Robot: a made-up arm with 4 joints.
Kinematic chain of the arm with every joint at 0, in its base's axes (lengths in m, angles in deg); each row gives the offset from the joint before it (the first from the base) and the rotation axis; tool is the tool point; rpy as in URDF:
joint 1: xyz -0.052 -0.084 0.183 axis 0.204 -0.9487 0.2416
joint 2: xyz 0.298 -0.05 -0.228 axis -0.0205 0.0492 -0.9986
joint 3: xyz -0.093 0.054 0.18 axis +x
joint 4: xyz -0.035 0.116 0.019 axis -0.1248 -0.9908 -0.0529
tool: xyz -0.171 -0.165 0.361 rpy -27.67 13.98 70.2
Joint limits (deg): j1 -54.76..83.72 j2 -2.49..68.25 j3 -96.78..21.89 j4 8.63..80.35
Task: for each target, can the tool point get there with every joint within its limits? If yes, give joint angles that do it. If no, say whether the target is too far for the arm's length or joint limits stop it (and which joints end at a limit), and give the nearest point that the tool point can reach.
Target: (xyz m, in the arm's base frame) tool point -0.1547 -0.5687 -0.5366
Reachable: no: joint limits stop it (at a limit: joint 2, joint 4) | nearest point -0.0969 -0.1778 -0.0580 | short by 0.621 m
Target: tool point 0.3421 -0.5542 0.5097
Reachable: no: joint limits stop it (at a limit: joint 1, joint 2, joint 3, joint 4) | nearest point 0.1073 -0.2253 0.4273 | short by 0.412 m
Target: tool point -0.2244 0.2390 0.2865
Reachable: yes | joints 45.08 41.45 -17.08 45.94
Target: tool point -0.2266 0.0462 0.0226
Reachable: yes | joints 64.65 3.57 -64.02 46.74
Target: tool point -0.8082 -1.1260 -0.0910
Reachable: no: too far | nearest point -0.2218 -0.3600 0.1765 | short by 1.001 m
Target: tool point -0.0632 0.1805 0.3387
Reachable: yes | joints -30.29 13.78 -37.27 34.81
